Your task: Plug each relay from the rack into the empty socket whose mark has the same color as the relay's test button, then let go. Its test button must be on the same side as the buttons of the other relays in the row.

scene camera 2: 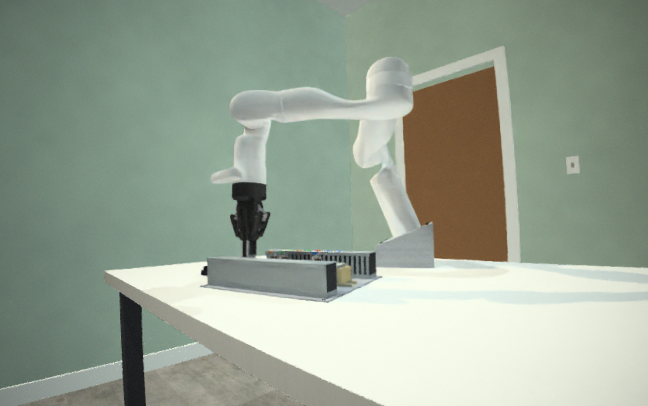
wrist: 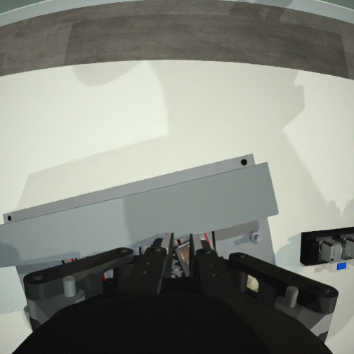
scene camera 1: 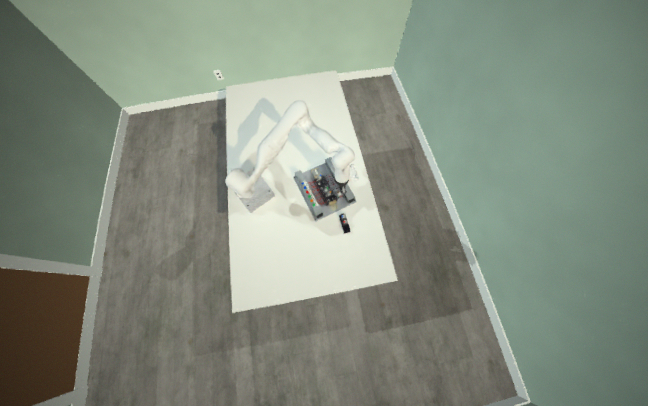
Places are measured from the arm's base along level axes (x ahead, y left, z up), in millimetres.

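Pixels of known places: gripper, fingertip midpoint: (scene camera 2: 248,257) (scene camera 1: 341,189); arm's base, link origin: (scene camera 2: 407,232).
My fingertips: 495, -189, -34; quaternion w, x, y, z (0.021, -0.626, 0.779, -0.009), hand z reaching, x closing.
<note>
Ahead of a thing's pixels: the offset from my fingertips to its top centre, as dx, dy, dz. "*": to the spot under its first point.
My gripper (scene camera 2: 249,248) (wrist: 181,244) points down into the panel @(* -93, -91, -59) (scene camera 1: 332,212) (wrist: 245,246), behind the long grey duct in scene camera 2. Its fingers are nearly together, shut on a clear-cased relay (wrist: 184,256) with a brownish inside, which sits slanted between the fingertips in the wrist view. Its test button and its lower end are hidden, so how it sits at the sockets cannot be told. The black rack (scene camera 1: 345,223) (wrist: 311,249) stands beside the panel and holds relays; one (wrist: 330,251) has a blue button (wrist: 341,266) in the wrist view.
A long grey duct @(+23, +70, +1) (scene camera 2: 270,274) (wrist: 165,208) runs along one panel edge, close to the fingers. A second duct @(* -167, +194, -26) (scene camera 2: 363,264) stands on the robot-base side, near a row of coloured dots @(* -181, +47, +2) (scene camera 1: 308,193). A beige block @(-84, +166, -15) (scene camera 2: 345,274) is at the panel's end.
</note>
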